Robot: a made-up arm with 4 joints.
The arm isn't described. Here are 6 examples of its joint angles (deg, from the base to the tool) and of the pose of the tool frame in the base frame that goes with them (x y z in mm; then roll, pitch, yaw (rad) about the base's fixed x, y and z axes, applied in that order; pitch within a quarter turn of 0, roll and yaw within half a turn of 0).
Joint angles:
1: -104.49 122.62 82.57 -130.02
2: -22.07 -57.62 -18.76 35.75
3: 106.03 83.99 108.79 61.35
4: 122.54 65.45 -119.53 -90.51
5: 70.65 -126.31 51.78 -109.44
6: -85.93 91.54 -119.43 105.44
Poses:
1: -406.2 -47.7 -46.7 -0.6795 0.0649 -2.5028
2: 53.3 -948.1 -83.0 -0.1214 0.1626 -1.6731
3: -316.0 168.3 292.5 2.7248 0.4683 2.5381
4: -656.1 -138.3 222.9 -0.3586 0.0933 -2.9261
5: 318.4 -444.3 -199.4 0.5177 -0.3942 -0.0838
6: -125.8 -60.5 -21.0 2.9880 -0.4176 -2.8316
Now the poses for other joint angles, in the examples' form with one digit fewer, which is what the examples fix.
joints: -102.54 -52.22 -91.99 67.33
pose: -231 -719 -105 -0.677 0.055 -2.852
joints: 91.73 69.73 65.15 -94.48
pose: 424 -38 303 -2.790 0.403 0.078
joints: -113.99 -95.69 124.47 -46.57
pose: 13 -801 622 2.357 -0.747 -2.073
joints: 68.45 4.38 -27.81 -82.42
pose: 5 -43 461 -1.194 -0.232 2.002
